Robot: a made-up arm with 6 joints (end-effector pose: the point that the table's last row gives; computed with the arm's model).
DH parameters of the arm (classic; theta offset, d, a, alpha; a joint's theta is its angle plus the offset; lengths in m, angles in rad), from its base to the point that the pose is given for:
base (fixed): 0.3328 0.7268 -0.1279 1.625
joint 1: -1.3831 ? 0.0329 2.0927
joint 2: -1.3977 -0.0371 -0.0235 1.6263
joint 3: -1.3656 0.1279 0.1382 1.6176
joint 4: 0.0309 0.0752 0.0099 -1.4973
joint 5: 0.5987 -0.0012 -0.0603 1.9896
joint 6: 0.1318 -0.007 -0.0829 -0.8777
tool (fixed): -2.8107 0.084 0 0
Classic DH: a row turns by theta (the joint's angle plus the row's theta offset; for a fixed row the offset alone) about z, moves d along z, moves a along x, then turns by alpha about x.
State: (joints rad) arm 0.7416 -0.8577 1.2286 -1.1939 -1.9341 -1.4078
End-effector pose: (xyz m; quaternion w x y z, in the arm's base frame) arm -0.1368 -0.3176 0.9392 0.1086 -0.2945 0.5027 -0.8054
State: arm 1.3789 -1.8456 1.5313 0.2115 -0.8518 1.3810
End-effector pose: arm -0.0538 -0.2165 0.7723 0.3106 0.2129 0.3329 0.8645
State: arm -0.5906 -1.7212 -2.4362 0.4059 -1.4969 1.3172
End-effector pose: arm -0.1330 -0.2122 0.5806 0.5372 0.1666 0.6483 0.5131
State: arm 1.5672 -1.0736 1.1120 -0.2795 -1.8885 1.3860
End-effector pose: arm -0.1297 -0.1991 0.7124 0.0530 0.8157 0.4842 0.3120
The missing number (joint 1, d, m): 0.1401
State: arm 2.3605 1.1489 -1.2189 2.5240 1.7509 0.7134
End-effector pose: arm -0.2653 -0.0085 0.6120 0.3228 -0.0497 0.4336 0.8398
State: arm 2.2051 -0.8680 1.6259 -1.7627 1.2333 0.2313
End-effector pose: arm -0.2755 -0.2614 0.8327 0.6792 -0.2650 -0.2936 -0.6183
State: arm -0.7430 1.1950 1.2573 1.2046 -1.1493 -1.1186
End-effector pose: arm 0.0615 -0.1502 0.6012 0.1405 -0.7586 0.3427 -0.5360
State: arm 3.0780 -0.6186 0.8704 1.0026 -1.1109 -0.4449
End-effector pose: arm -0.1152 -0.3057 0.7241 0.6267 0.4609 -0.3339 0.5323
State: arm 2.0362 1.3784 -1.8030 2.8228 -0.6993 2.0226
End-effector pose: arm -0.3580 -0.0580 0.6682 0.4843 -0.4197 -0.7659 0.0519
